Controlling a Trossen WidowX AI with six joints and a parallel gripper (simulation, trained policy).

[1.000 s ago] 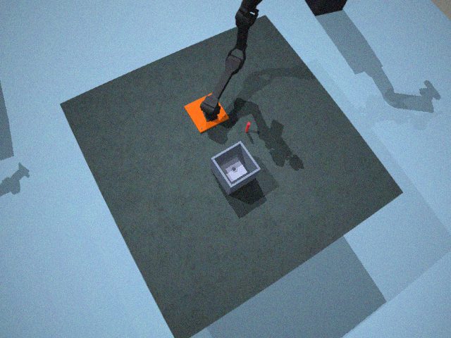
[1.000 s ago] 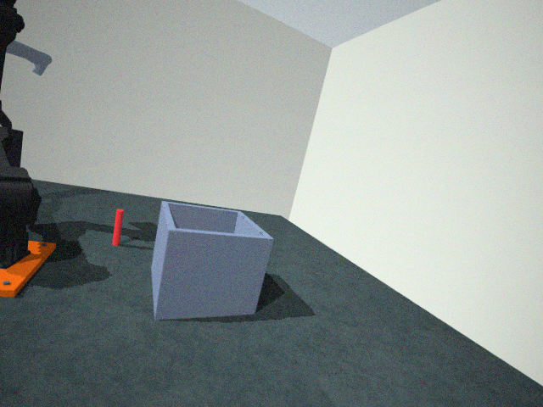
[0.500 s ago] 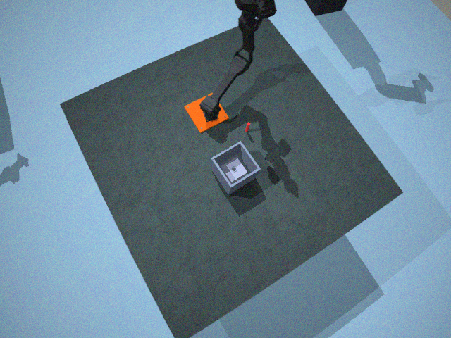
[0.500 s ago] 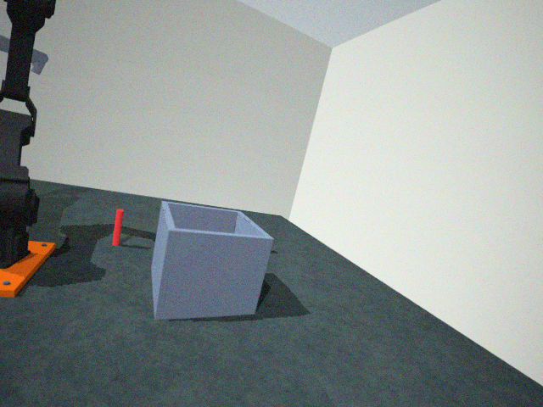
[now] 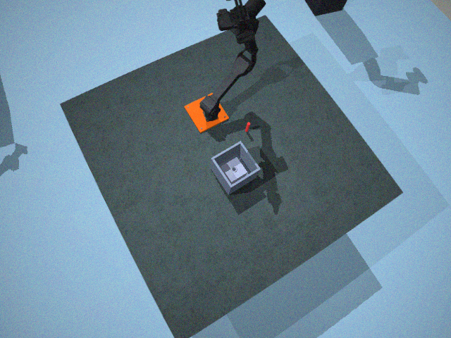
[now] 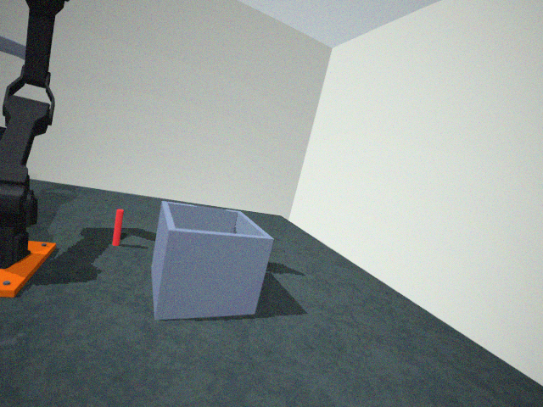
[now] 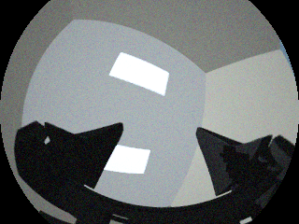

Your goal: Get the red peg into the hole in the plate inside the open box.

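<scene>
My gripper tip is 66 cm above the red peg, 12 cm short of it and 9 cm to the right of it. Round my gripper tip: grey plate: 66 cm below, 30 cm ahead, 6 cm to the right.
</scene>
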